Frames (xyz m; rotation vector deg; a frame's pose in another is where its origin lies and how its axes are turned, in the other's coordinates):
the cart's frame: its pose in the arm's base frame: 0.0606 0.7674 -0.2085 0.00 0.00 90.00
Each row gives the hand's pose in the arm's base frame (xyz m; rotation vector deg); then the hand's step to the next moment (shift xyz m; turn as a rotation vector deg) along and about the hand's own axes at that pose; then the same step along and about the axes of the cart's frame.
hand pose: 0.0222 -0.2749 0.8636 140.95 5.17 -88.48
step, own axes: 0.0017 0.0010 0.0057 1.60 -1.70 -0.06
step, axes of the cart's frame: -0.0024 0.0041 -0.0037 1.55 -0.46 -1.69
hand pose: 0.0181 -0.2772 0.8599 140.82 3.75 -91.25
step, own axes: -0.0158 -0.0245 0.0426 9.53 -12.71 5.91
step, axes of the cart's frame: 0.0166 0.0485 -0.0062 10.49 3.28 -12.90
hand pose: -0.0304 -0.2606 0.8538 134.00 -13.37 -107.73
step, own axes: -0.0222 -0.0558 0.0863 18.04 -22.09 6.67
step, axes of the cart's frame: 0.0587 0.0869 -0.0083 17.95 1.87 -23.07
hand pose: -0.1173 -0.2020 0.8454 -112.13 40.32 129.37
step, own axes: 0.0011 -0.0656 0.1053 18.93 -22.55 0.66
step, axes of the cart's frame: 0.0986 0.0745 -0.0114 15.85 -3.65 -24.55
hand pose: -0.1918 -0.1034 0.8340 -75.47 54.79 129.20
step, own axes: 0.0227 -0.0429 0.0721 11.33 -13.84 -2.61
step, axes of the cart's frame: 0.0806 0.0304 -0.0113 7.61 -4.26 -15.83
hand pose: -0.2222 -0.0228 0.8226 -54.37 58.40 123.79
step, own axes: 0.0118 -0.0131 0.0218 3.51 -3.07 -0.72
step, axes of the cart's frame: 0.0271 0.0053 -0.0047 1.76 -0.41 -4.36
